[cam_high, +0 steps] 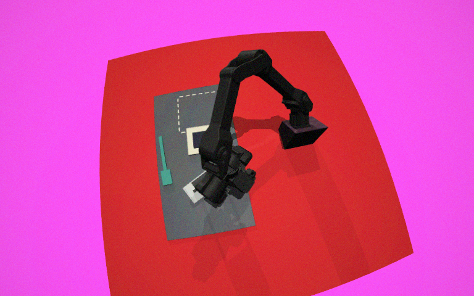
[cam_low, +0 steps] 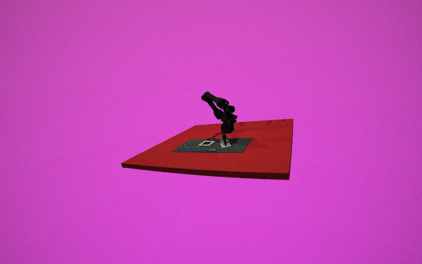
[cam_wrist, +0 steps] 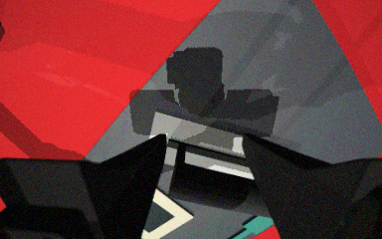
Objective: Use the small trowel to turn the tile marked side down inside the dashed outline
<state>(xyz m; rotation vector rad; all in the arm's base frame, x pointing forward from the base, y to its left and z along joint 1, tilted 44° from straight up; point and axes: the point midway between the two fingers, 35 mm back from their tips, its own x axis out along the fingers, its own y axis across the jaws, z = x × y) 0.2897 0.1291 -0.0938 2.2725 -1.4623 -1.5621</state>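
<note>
My gripper tip is now 110 mm short of the grey mat, 140 mm to the left of it and 110 mm above it. Round my gripper tip: teal trowel: 250 mm ahead, 110 mm to the right, 90 mm below; tile: 80 mm ahead, 200 mm to the right, 90 mm below.
</note>
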